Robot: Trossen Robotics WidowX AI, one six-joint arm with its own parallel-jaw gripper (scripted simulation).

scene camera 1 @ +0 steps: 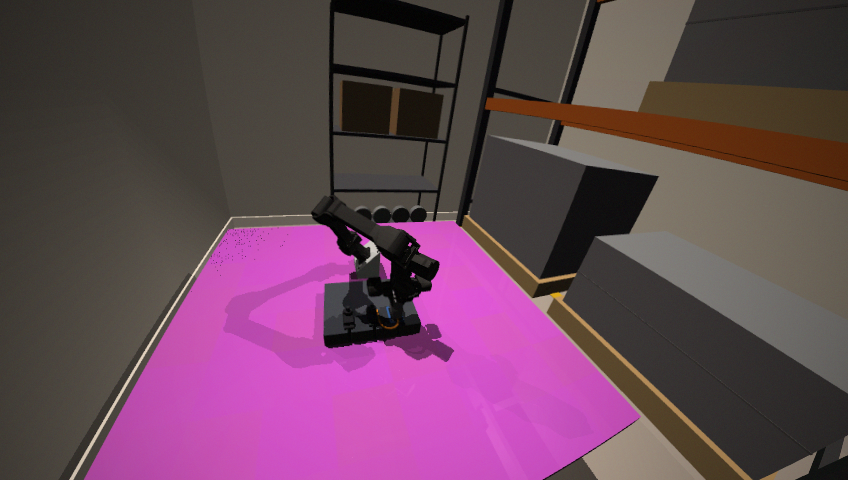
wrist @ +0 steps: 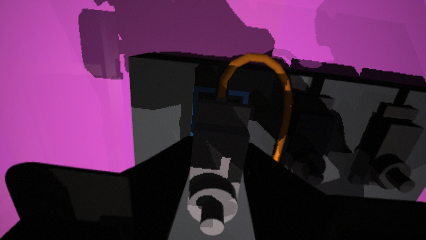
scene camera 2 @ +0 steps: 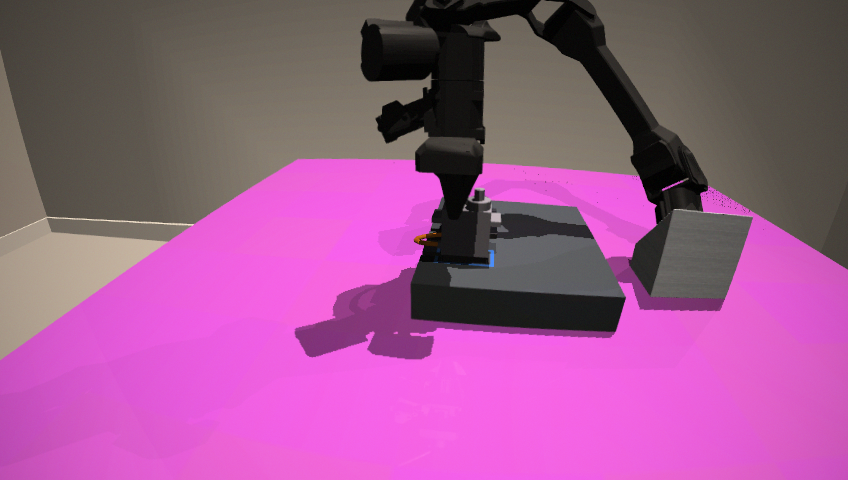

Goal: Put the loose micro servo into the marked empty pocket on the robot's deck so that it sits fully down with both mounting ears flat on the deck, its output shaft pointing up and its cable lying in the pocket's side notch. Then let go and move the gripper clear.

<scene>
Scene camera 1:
my gripper: 397,305
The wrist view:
my gripper: 218,146
micro servo: 220,137
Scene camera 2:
my gripper: 455,214
micro servo: 468,236
</scene>
